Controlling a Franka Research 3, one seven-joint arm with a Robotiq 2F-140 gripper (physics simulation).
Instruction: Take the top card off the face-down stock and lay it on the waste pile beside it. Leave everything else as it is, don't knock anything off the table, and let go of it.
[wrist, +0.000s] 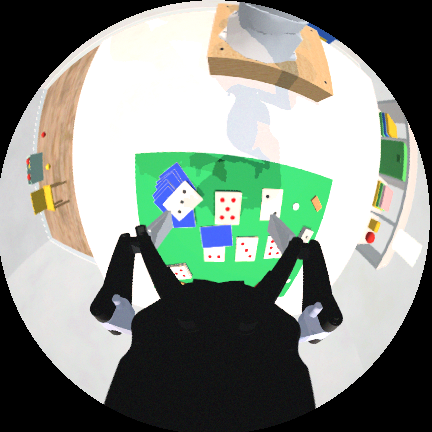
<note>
In view: the gripper (219, 220) and a green mat (209, 172).
</note>
